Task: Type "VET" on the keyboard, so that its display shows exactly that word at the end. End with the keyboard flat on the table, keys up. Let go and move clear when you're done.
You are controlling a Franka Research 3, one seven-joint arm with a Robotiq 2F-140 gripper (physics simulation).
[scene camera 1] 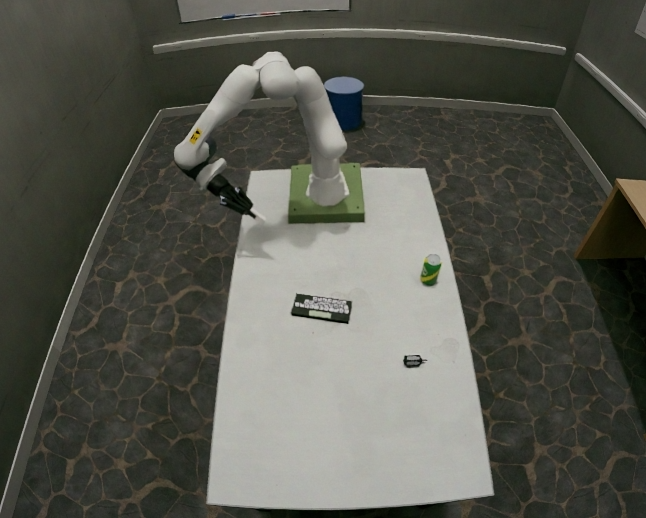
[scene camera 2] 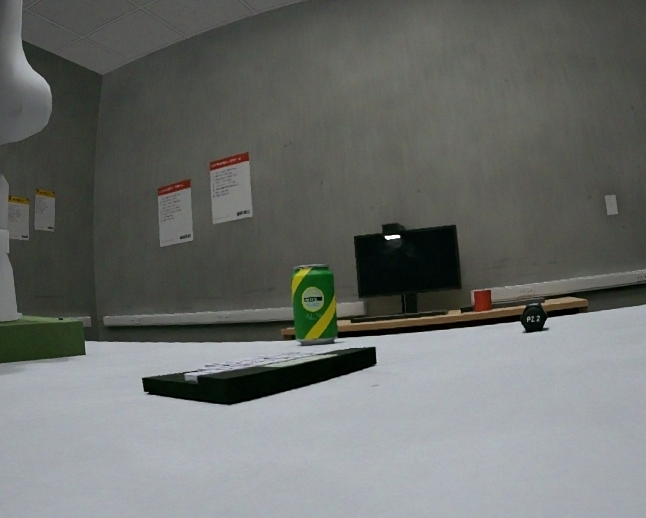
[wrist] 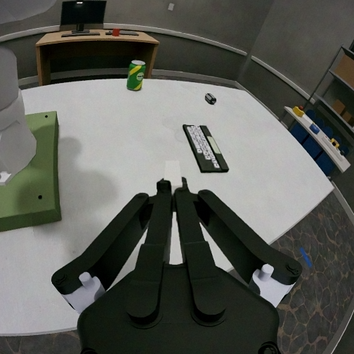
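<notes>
A black keyboard (scene camera 1: 321, 308) (scene camera 2: 299, 374) (wrist: 205, 149) with white keys and a pale display strip lies flat on the table (scene camera 1: 345, 420), keys up. The display lies along the edge away from the robot base. No letters can be made out on it at this size. My gripper (scene camera 1: 253, 213) (wrist: 172, 171) is shut, and a short white tip (scene camera 1: 260, 216) (wrist: 173, 172) sticks out past its fingertips. It is in the air over the table's left edge near the base, well apart from the keyboard. It does not show in scene camera 2.
A green and yellow can (scene camera 1: 430, 270) (scene camera 2: 314, 304) (wrist: 136, 75) stands upright near the table's right edge. A small black object (scene camera 1: 413, 360) (scene camera 2: 533, 317) (wrist: 210, 98) lies beyond the keyboard, towards the right. The green base block (scene camera 1: 326, 214) (wrist: 42, 212) carries the arm.
</notes>
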